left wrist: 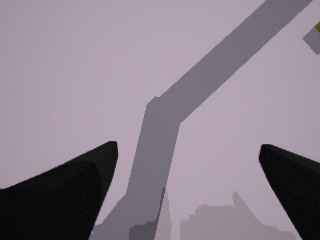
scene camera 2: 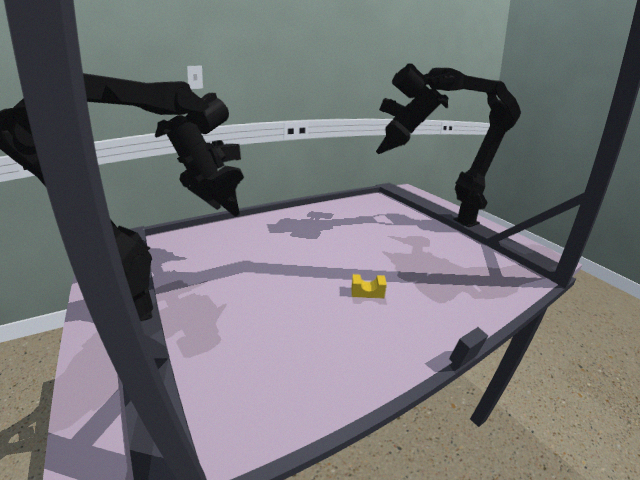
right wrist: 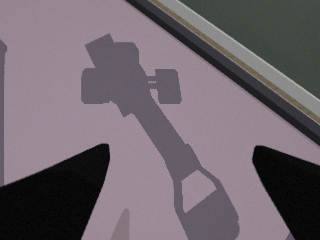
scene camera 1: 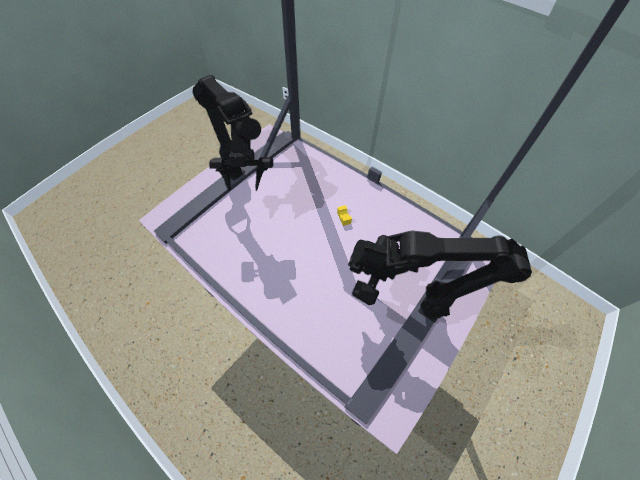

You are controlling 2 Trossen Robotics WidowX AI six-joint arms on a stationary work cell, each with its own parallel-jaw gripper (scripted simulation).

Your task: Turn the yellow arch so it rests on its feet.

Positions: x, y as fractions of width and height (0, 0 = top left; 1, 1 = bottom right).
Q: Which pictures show my right gripper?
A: Scene camera 2, the right wrist view and scene camera 1 only.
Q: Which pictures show my left gripper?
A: The left wrist view, scene camera 2 and scene camera 1 only.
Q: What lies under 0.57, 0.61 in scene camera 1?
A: My left gripper.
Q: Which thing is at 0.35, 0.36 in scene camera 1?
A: My right gripper.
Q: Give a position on a dark block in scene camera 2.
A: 0.73, 0.72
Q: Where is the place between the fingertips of my right gripper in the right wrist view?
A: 0.57, 0.64
